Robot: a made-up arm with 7 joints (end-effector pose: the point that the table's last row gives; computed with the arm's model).
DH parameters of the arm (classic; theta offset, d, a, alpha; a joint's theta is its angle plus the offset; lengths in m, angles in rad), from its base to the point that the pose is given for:
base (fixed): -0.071 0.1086 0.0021 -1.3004
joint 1: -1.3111 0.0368 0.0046 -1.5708
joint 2: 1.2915 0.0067 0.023 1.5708
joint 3: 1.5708 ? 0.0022 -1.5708
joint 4: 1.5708 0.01 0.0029 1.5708
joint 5: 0 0.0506 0.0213 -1.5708
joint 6: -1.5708 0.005 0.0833 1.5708
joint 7: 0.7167 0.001 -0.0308 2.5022
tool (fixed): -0.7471 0.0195 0 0
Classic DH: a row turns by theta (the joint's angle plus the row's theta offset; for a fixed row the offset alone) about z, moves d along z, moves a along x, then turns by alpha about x.
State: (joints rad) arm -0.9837 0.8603 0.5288 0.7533 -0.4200 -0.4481 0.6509
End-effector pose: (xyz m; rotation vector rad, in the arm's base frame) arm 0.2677 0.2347 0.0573 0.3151 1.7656 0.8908
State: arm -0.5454 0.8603 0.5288 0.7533 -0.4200 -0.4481 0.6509
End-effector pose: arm 0.1966 0.2650 -0.0336 0.4474 2.1774 0.9863
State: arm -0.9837 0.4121 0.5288 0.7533 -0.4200 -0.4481 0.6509
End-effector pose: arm 0.2983 0.1183 -0.0197 0.3899 1.8691 0.3785
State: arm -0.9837 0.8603 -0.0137 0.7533 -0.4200 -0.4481 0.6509
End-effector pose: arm 0.2920 0.1905 0.0260 0.9332 1.8437 0.9838
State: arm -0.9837 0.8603 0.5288 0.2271 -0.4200 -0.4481 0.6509
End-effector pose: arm 0.2416 0.1964 0.1115 0.4232 1.2296 1.0879
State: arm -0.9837 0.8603 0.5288 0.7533 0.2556 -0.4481 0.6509
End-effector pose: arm 0.2723 0.2383 0.0399 0.6731 1.9198 1.5213
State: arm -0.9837 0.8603 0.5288 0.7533 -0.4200 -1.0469 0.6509
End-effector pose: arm 0.2295 0.2167 0.0892 0.1851 1.1937 1.2184
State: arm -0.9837 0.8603 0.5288 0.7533 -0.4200 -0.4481 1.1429
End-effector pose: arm 0.2721 0.2473 0.0663 -0.2621 1.8299 0.8245
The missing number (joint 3, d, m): -0.2359
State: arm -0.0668 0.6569 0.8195 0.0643 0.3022 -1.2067 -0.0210
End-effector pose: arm 0.0646 0.1870 -0.0458 1.9451 0.9723 2.0018
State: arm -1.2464 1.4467 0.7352 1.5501 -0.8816 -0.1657 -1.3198
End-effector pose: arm 0.1607 0.3374 0.0998 1.4468 0.8664 0.6511
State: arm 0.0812 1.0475 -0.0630 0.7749 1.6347 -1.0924 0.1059
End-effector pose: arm -0.0137 0.2919 -0.0875 -2.1319 0.4216 -0.0248
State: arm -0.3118 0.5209 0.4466 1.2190 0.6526 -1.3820 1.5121
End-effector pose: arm 0.1337 0.1406 -0.1460 0.7113 2.0770 1.3388
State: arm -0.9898 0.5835 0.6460 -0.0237 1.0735 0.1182 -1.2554
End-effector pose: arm 0.1970 0.1977 0.0464 -2.1299 -1.5703 -0.6547
